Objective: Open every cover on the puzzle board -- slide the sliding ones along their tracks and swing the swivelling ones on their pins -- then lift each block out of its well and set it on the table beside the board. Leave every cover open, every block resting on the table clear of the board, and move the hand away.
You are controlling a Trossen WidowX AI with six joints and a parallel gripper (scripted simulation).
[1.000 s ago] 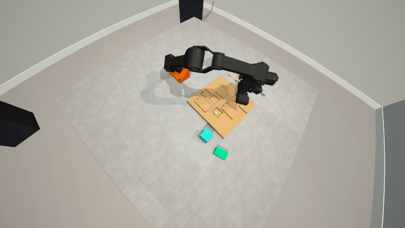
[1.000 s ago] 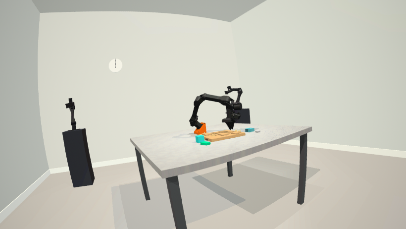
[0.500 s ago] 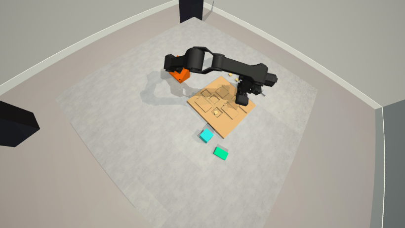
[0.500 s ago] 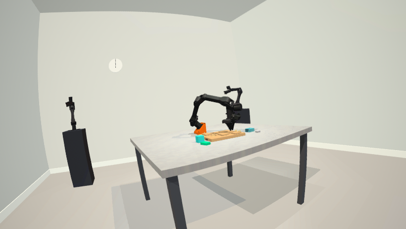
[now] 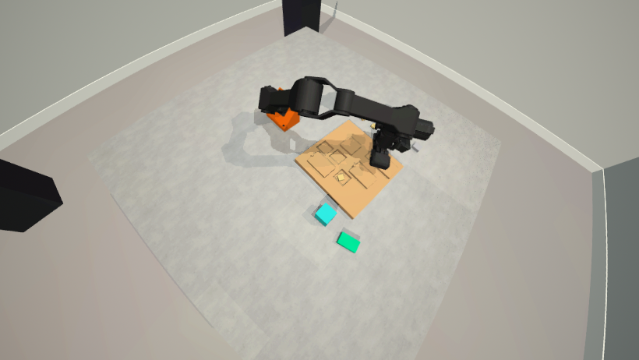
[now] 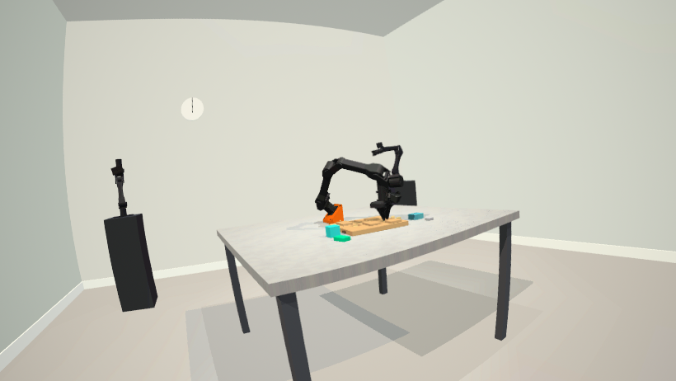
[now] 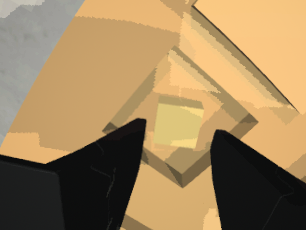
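Right now my gripper tip is 300 mm to the left of the cyan block and 10 mm short of it. From my gripper tip the other things lie so: green block 310 mm to the right, 120 mm ahead, 20 mm below; then small grey block 190 mm to the left, 110 mm ahead, 20 mm below.
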